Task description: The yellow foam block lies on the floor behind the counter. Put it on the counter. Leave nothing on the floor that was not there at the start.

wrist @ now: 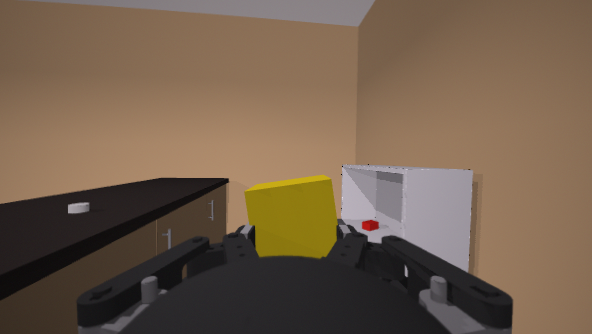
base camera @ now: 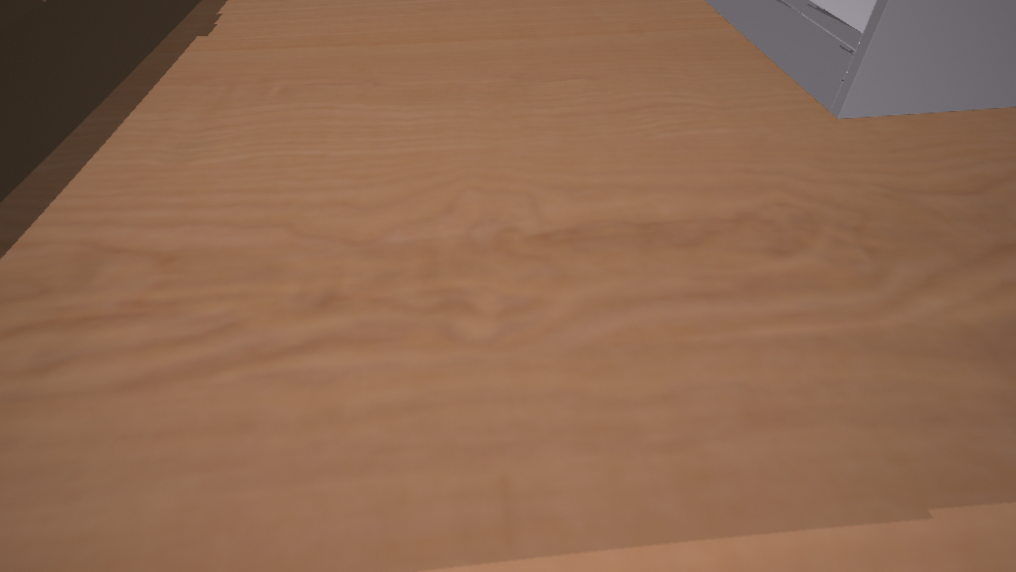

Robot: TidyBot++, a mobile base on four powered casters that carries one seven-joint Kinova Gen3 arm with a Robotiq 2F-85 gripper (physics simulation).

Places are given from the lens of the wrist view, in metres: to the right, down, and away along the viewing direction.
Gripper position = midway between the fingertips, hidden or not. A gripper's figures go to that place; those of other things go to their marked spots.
my gripper [wrist: 296, 231]: 0.00, 0.05, 0.17
yellow foam block [wrist: 297, 217]: 0.00, 0.03, 0.14
counter [wrist: 58, 256]: -0.45, 0.17, 0.39
white shelf unit [wrist: 430, 207]: 0.52, 0.16, 0.81
The marked spots on the white shelf unit and the counter are 1.06 m apart.
